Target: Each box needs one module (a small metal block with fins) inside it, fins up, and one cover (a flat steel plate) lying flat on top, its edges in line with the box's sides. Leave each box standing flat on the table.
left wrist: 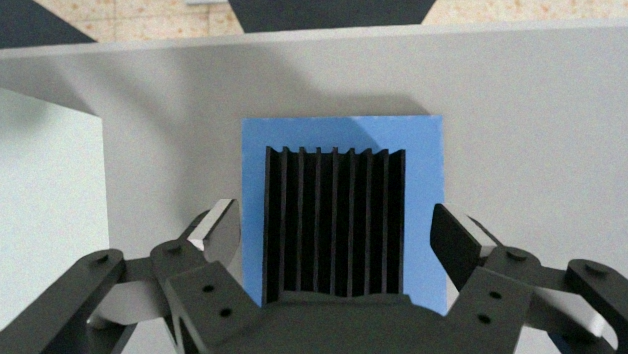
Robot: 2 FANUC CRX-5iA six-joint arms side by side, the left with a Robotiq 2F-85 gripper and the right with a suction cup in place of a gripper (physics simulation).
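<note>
A black module (pixel 334 225) with its long parallel fins facing up lies on a blue rectangular pad (pixel 424 165) in the left wrist view. My left gripper (pixel 336 222) is open, its two fingers standing apart to the left and right of the module, above the blue pad's side edges. The fingers do not touch the module. The near end of the module is hidden behind the gripper's body. No box can be made out for certain, and no steel cover shows. My right arm's suction cup does not show in this view.
The blue pad lies on a grey table top (pixel 525 125). A pale greenish-white flat surface (pixel 50 200) is at the left. The table's far edge runs across the top, with dark shapes (pixel 332 12) and a tiled floor (pixel 160 15) beyond it.
</note>
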